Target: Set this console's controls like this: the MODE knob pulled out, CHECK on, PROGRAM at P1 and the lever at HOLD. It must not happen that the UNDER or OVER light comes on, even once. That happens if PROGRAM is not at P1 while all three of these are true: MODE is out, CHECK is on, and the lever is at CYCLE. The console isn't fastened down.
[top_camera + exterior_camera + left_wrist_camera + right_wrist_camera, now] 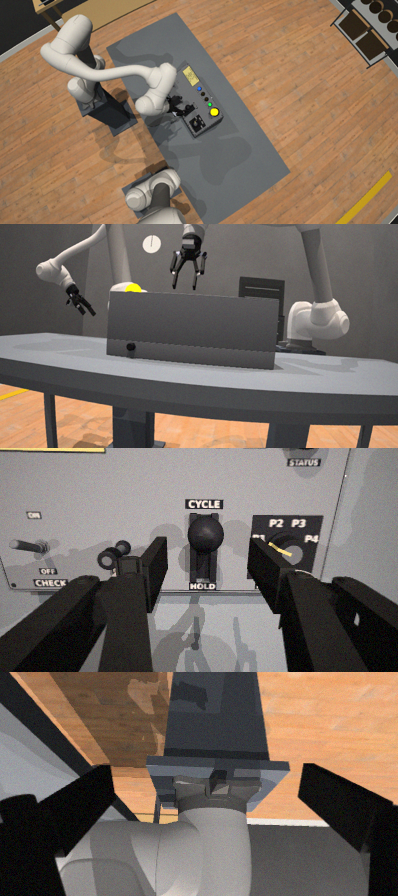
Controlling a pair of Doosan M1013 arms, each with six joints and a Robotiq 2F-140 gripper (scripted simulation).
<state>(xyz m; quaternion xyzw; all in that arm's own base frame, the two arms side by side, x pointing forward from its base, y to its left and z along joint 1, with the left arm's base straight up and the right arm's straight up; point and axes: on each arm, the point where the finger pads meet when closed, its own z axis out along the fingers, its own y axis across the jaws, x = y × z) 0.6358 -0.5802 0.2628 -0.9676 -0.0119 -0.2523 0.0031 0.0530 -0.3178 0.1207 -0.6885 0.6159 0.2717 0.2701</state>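
My left hand is 50 mm short of the black lever and 130 mm above it. Round my left hand: mode knob 40 mm ahead, 120 mm to the left, 140 mm below; then check toggle 60 mm ahead, 240 mm to the left, 150 mm below.
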